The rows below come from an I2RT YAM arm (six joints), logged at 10 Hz.
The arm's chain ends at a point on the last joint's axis. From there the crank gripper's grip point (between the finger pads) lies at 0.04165 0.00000 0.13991 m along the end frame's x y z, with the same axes.
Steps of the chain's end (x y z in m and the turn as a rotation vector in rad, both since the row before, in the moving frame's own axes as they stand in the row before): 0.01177, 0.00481, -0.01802, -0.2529, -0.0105, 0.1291; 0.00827, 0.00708, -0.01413, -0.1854, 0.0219, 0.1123; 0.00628, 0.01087, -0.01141, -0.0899, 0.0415, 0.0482; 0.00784, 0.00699, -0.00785, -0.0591, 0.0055, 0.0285; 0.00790, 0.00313, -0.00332, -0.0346, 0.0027, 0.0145; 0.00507, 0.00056, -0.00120, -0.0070, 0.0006, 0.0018; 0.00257, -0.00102, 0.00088, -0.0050, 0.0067, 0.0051
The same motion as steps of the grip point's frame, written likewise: 0.00770, 0.04498, -0.02272, -0.2529, -0.0105, 0.1291; 0.00959, 0.03754, -0.01790, -0.1854, 0.0219, 0.1123; 0.01169, 0.02549, -0.01391, -0.0899, 0.0415, 0.0482; 0.00847, 0.01644, -0.00836, -0.0591, 0.0055, 0.0285; 0.00824, 0.00857, -0.00353, -0.0346, 0.0027, 0.0145; 0.00515, 0.00161, -0.00123, -0.0070, 0.0006, 0.0018; 0.00350, -0.00011, 0.00060, -0.0050, 0.0067, 0.0051
